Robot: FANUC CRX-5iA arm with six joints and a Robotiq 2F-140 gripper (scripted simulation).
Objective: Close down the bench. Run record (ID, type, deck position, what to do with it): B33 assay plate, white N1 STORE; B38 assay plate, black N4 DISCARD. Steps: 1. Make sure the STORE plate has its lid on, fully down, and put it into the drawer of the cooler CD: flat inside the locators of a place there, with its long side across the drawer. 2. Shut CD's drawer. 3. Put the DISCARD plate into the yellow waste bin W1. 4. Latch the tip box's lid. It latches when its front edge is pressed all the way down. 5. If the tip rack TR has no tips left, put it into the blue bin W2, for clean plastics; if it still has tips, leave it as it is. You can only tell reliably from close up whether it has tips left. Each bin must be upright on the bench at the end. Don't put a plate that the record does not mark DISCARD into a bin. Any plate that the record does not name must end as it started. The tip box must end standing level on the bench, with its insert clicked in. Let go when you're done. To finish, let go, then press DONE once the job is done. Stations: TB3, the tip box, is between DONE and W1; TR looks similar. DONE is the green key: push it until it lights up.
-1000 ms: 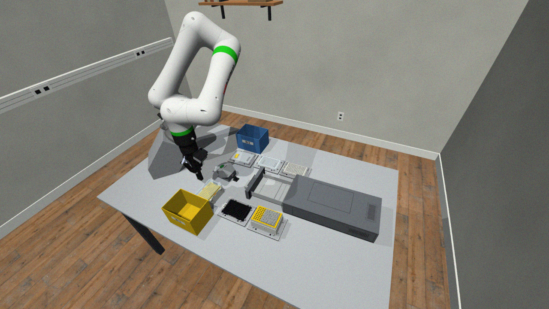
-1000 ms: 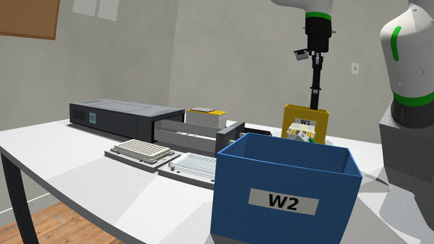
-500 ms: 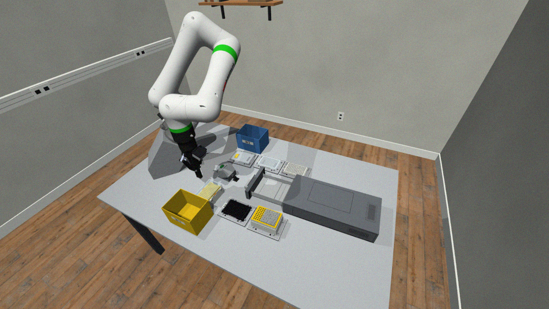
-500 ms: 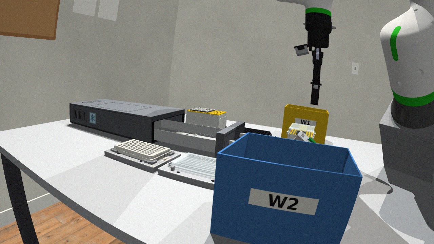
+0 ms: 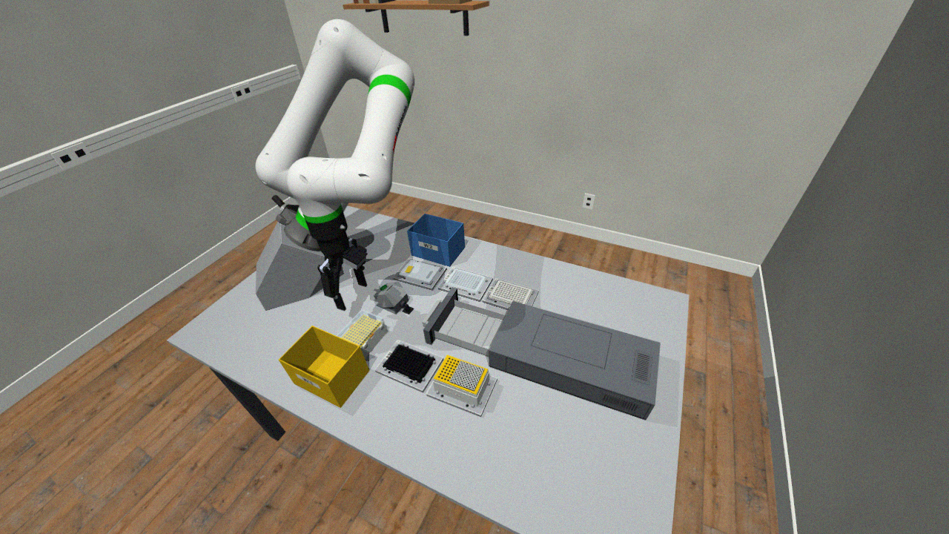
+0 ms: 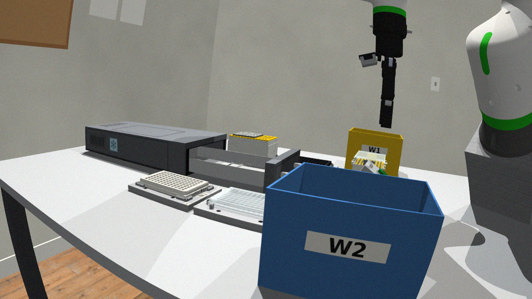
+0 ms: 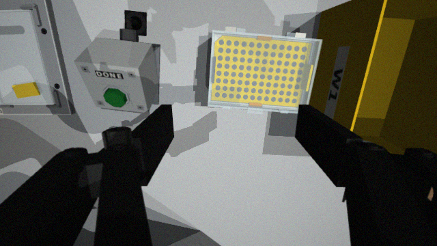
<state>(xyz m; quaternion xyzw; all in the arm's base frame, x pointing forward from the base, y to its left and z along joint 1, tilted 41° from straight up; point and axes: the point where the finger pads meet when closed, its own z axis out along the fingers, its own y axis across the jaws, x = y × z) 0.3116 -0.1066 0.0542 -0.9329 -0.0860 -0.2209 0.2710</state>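
Now: hand 50 mm past the clear plate lid, 300 mm to the right of it and 160 mm above it. The rest, counted from my hand: black assay plate (220 mm ahead, 160 mm below); then yellow bin W1 (70 mm ahead, 170 mm to the right, 140 mm below); then DONE key box (20 mm behind, 140 mm to the left, 130 mm below).
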